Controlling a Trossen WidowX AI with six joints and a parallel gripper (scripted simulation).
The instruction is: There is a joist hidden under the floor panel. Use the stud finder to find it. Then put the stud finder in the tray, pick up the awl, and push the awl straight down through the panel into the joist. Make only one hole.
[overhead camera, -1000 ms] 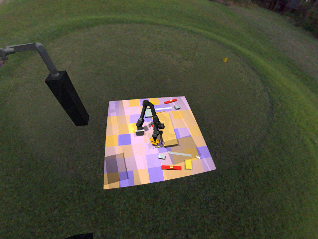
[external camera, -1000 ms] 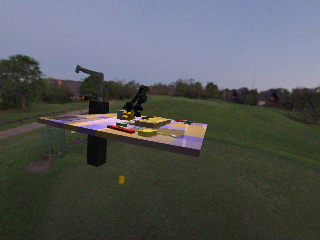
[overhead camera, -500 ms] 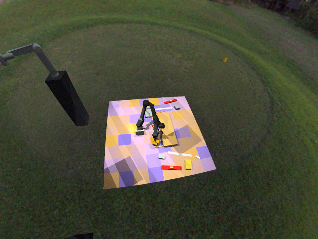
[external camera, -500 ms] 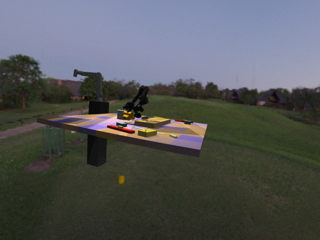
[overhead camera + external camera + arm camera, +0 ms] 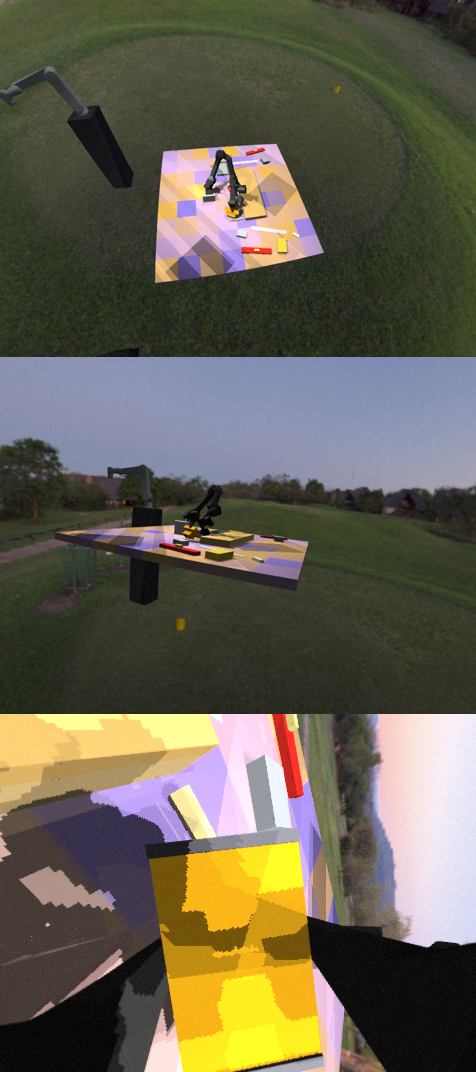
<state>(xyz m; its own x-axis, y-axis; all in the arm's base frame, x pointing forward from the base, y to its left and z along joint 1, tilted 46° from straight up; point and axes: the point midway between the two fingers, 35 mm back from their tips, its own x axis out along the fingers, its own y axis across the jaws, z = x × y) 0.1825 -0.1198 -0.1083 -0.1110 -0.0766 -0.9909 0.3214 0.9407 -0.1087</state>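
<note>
My gripper tip is now 6 cm to the left of the awl, 4 cm above it and 1 cm short of it. Also, from my gripper tip: grey block: 19 cm to the right, 4 cm below, 4 cm ahead; yellow stud finder: 3 cm behind, 2 cm below, 1 cm to the right; yellow block: 34 cm to the right, 33 cm ahead, 3 cm below.
</note>
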